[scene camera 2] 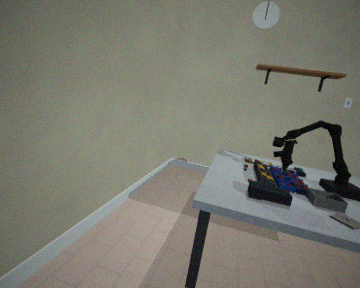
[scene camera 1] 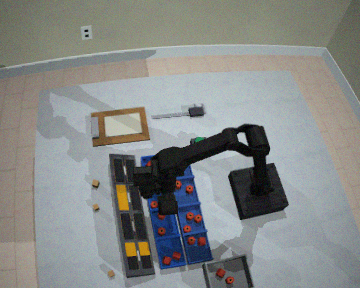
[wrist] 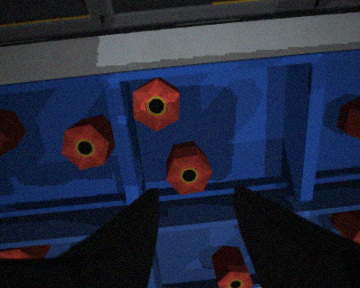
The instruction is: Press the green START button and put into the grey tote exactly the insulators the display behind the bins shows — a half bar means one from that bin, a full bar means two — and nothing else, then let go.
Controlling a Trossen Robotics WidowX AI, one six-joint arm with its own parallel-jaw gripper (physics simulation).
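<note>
My gripper (scene camera 1: pixel 168 206) (scene camera 2: pixel 286 167) (wrist: pixel 196 196) is partly open and empty, pointing down over the left bin column. In the wrist view its fingertips are near a red insulator (wrist: pixel 189 172) in the second bin; another insulator (wrist: pixel 156 105) lies beyond it. The blue bins (scene camera 2: pixel 289 180) hold more insulators. The display (scene camera 1: pixel 140 273) has a full orange bar (scene camera 1: pixel 122 197) in the second row, left, and half bars (scene camera 1: pixel 130 249) (scene camera 1: pixel 144 248) in both fourth-row cells. The grey tote (scene camera 1: pixel 225 260) (scene camera 2: pixel 327 200) holds two insulators (scene camera 1: pixel 220 272) (scene camera 1: pixel 230 280). The green START button (scene camera 1: pixel 198 140) is partly behind the arm.
A clipboard (scene camera 1: pixel 96 142) and a caliper-like tool (scene camera 1: pixel 196 111) lie at the back. Small tan blocks (scene camera 1: pixel 95 183) (scene camera 1: pixel 96 207) (scene camera 1: pixel 111 274) lie left of the display. A dark box (scene camera 2: pixel 270 193) stands near the table's front edge. Bin dividers (wrist: pixel 131 165) rise beside the fingers.
</note>
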